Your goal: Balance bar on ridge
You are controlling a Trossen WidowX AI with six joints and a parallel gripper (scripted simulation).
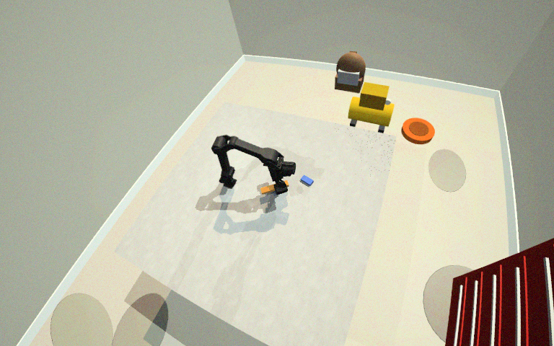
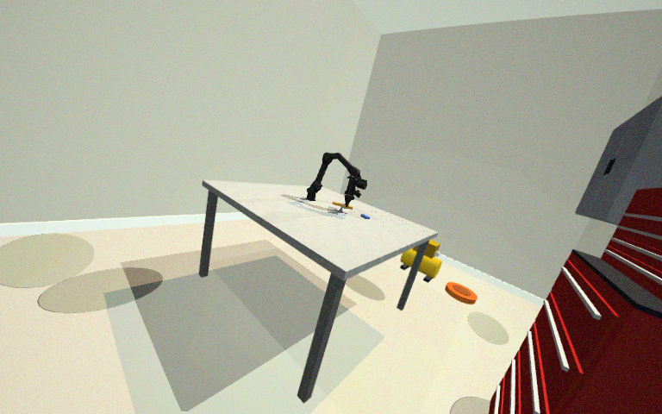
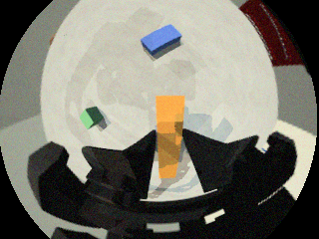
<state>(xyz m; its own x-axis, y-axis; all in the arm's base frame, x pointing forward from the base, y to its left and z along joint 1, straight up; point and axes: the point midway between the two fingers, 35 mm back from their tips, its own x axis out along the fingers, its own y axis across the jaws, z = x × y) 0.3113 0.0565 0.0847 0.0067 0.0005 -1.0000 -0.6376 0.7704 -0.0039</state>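
The orange bar lies 2 cm behind my gripper tip and 2 cm to the right of it. From my gripper tip the other things lie so: small blue block (12 cm ahead, 10 cm to the left, 4 cm below); green ridge block (9 cm behind, 14 cm to the left, 3 cm below).
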